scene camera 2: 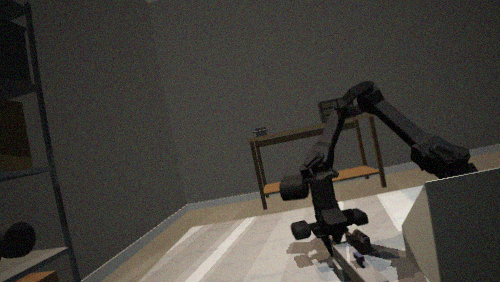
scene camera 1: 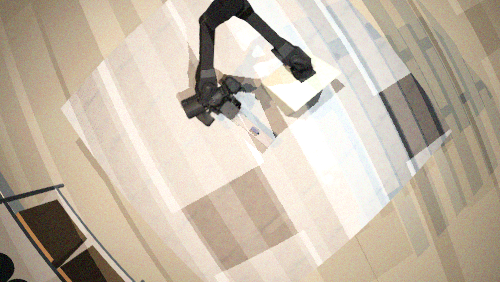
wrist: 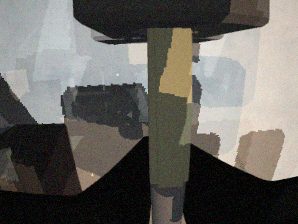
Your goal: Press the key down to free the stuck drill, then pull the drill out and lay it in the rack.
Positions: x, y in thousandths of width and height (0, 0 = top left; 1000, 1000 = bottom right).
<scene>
my gripper: scene camera 2 669, 906; scene camera 1 443, 371; wrist 535, 641
</scene>
